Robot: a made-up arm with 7 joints.
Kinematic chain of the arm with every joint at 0, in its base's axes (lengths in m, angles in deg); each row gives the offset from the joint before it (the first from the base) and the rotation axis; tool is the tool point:
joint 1: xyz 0 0 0 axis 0 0.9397 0.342
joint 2: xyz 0 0 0 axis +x
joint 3: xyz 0 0 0 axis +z
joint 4: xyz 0.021 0 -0.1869 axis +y
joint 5: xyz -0.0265 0 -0.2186 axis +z
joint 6: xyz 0 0 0 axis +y
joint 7: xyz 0 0 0 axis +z
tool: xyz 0 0 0
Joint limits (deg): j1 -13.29..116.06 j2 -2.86..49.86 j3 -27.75..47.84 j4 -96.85..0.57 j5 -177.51..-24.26 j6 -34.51..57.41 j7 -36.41..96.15
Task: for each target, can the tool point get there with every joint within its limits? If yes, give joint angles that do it. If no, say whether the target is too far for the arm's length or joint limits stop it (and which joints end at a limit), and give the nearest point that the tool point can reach.
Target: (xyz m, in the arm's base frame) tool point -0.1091 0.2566 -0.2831
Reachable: yes | joints 35.47 30.25 34.31 -39.92 -89.17 -12.43 57.70
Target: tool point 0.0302 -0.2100 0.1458
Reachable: no: joint limits stop it (at a limit: joint 1, joint 2, joint 3, joint 4) | nearest point 0.2374 -0.1395 -0.1319 | short by 0.354 m
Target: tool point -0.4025 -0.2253 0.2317
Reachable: no: too far | nearest point -0.3481 -0.1603 0.1319 | short by 0.131 m
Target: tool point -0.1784 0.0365 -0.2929
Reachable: yes | joints 71.97 21.14 -18.02 -78.27 -130.49 7.77 63.77
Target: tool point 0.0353 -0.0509 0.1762
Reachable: no: joint limits stop it (at a limit: joint 1, joint 2, joint 3, joint 4) | nearest point 0.1744 0.2449 0.0529 | short by 0.349 m
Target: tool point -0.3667 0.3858 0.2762
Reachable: no: too far | nearest point -0.2992 0.2250 0.1516 | short by 0.214 m
